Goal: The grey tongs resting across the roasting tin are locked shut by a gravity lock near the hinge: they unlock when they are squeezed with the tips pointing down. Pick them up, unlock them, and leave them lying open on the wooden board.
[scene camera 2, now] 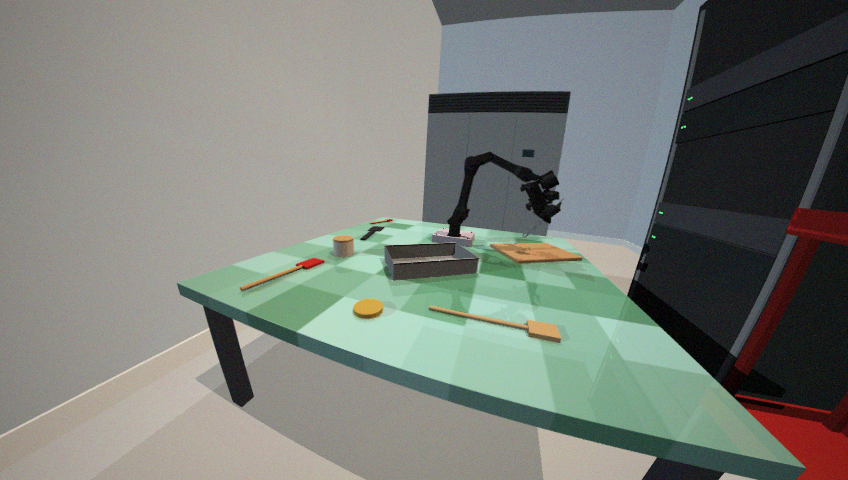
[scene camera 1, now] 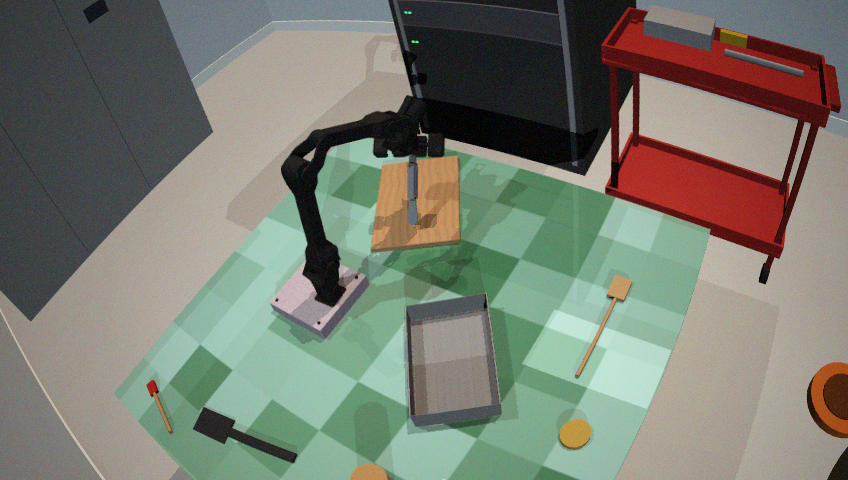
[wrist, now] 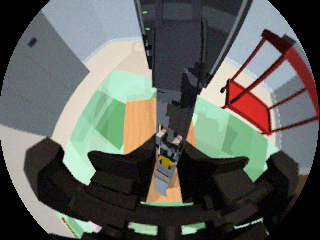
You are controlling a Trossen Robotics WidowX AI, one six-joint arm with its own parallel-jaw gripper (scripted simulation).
Labels:
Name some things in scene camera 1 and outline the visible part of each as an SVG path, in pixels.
The gripper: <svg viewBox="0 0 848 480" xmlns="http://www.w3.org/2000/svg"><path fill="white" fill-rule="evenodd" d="M375 138L373 155L377 158L387 158L388 149L382 148L385 139ZM392 152L395 158L404 158L410 155L415 155L415 158L425 158L428 147L429 157L443 158L445 156L445 137L442 133L429 133L427 143L427 136L417 136L417 133L420 134L419 125L413 124L412 127L408 126L409 131L413 135L412 143L406 148L397 148L395 152Z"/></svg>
A wooden spatula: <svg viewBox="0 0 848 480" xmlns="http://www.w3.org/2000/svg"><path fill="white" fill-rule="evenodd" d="M632 280L615 275L607 293L607 297L613 299L575 376L579 377L594 345L603 331L616 300L624 303L632 285Z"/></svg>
A black spatula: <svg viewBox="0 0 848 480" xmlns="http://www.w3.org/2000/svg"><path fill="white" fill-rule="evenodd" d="M193 427L194 430L225 444L229 436L294 463L297 454L232 428L235 420L211 411L206 407L203 407Z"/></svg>

